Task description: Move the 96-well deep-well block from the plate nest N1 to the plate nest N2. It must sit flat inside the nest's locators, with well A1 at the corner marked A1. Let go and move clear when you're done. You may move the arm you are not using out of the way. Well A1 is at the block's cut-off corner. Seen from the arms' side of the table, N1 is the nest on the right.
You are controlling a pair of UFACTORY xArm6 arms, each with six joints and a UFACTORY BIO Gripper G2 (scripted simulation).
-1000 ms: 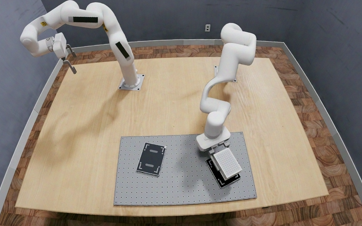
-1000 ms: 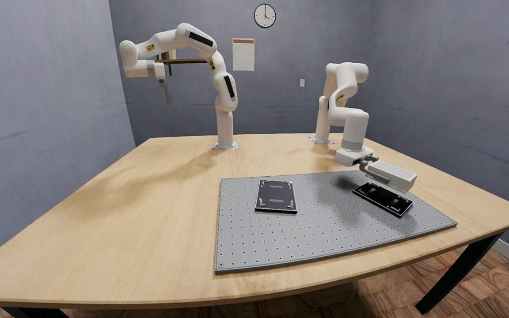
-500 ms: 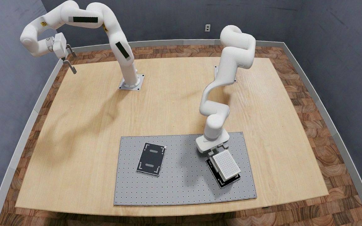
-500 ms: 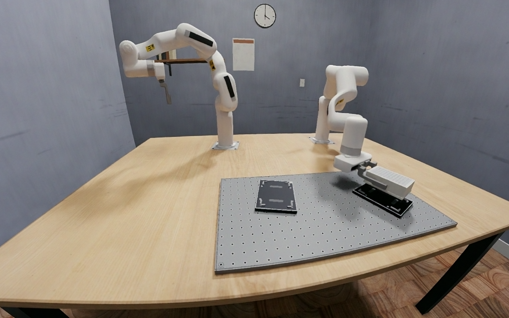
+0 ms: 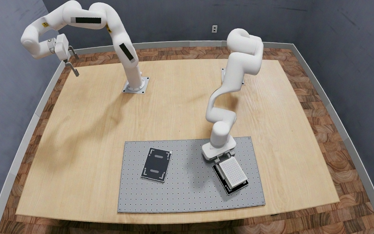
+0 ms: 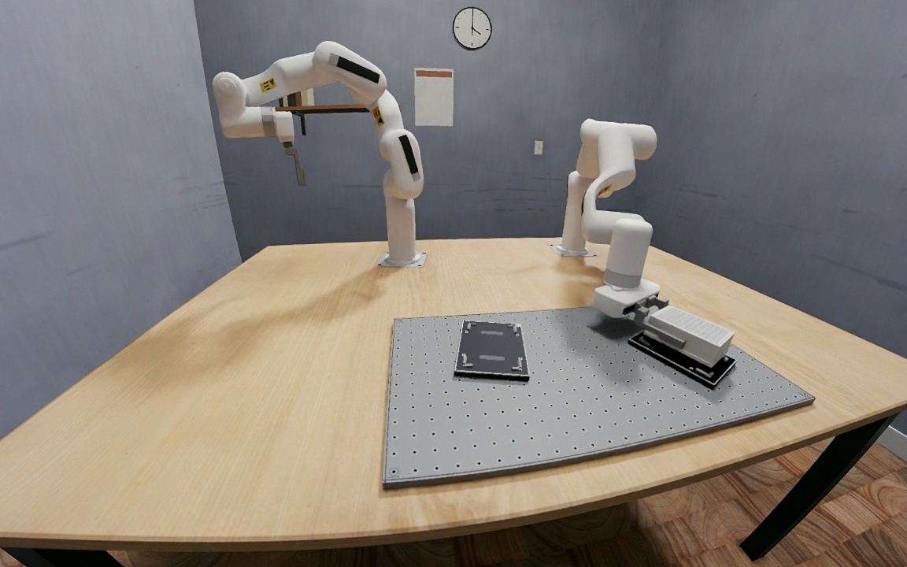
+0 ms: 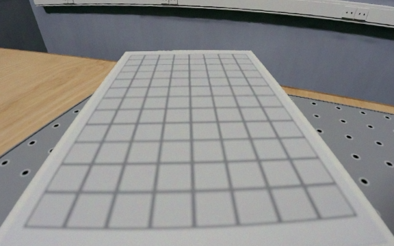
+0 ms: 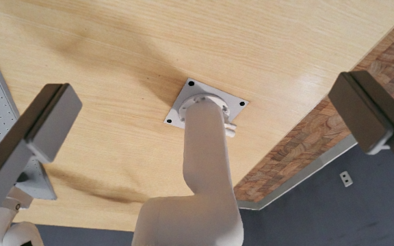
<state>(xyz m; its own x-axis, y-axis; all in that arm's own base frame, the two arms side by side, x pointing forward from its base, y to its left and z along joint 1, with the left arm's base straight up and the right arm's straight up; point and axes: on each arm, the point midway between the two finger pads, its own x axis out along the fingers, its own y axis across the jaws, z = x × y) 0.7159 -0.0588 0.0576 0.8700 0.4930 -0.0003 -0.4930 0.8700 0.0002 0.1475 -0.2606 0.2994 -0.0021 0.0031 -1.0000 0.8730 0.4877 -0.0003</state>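
Observation:
My left gripper is now 1 cm short of the white deep-well block. The rest, counted from my left hand: A1 label: 8 cm behind, 3 cm to the left, 3 cm below; black nest N2: 1 cm ahead, 4 cm below; nest N1: 9 cm behind, 35 cm to the right, 4 cm below.

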